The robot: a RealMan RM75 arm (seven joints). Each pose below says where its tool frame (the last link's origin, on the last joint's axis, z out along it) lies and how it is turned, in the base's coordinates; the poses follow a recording.
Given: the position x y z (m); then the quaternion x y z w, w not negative.
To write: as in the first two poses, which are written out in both.
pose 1, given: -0.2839 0.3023 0.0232 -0.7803 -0.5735 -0.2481 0.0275
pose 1, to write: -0.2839 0.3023 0.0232 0.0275 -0.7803 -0.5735 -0.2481
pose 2, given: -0.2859 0.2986 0.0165 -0.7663 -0.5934 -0.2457 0.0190
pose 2, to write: -0.2859 0.2986 0.0165 0.0190 -0.7663 -0.5934 -0.2457
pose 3, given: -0.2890 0.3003 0.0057 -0.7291 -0.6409 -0.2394 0.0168
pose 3, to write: -0.2890 0.3003 0.0057 0.0168 -0.7291 -0.6409 -0.2394
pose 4, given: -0.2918 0.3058 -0.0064 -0.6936 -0.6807 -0.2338 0.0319
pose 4, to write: -0.2918 0.3058 -0.0064 0.0319 -0.6936 -0.6807 -0.2338
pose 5, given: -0.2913 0.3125 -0.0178 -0.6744 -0.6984 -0.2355 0.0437
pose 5, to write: -0.2913 0.3125 -0.0178 0.0437 -0.6744 -0.6984 -0.2355
